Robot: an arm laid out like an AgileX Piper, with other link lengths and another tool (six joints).
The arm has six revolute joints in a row. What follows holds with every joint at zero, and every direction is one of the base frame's. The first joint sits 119.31 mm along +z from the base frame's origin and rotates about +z. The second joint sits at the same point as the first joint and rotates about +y. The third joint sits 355.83 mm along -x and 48.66 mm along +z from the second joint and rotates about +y. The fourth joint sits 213.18 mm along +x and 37.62 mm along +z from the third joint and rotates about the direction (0.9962, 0, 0.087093). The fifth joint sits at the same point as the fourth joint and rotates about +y. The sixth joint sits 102.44 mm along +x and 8.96 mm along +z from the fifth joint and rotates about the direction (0.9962, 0, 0.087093). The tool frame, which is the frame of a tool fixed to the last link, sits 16.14 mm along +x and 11 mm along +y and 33.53 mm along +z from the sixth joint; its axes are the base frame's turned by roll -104.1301, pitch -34.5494 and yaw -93.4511 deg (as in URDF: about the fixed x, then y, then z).
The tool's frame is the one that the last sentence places.
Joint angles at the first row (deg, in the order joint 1, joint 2, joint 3, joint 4, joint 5, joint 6):
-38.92 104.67 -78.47 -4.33 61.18 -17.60
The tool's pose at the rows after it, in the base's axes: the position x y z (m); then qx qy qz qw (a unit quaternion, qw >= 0):
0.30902 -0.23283 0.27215 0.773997 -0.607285 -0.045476 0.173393
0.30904 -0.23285 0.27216 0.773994 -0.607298 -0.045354 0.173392
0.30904 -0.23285 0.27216 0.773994 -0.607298 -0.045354 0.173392
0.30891 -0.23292 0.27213 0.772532 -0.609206 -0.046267 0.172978
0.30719 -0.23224 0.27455 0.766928 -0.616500 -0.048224 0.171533
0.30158 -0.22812 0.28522 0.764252 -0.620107 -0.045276 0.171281
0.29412 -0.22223 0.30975 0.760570 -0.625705 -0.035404 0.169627
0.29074 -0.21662 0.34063 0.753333 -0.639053 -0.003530 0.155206
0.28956 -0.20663 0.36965 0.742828 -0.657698 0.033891 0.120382
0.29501 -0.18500 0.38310 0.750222 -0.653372 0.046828 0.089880
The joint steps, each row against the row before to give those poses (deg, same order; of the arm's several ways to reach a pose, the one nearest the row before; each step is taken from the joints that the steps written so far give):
0.00 0.00 0.00 0.00 0.49 0.00
0.00 0.00 0.00 0.00 -0.02 0.00
0.00 0.00 0.00 0.00 0.00 0.00
0.00 0.00 0.01 0.00 0.08 0.29
0.00 -0.41 0.00 0.00 0.51 1.06
0.00 -1.65 -0.16 0.00 1.42 0.35
0.00 -2.68 -2.19 0.21 3.65 0.25
0.00 -2.78 -3.15 1.51 2.05 0.73
0.25 -2.79 -2.23 3.47 0.33 1.68
2.58 -1.77 -0.39 2.96 0.52 1.33

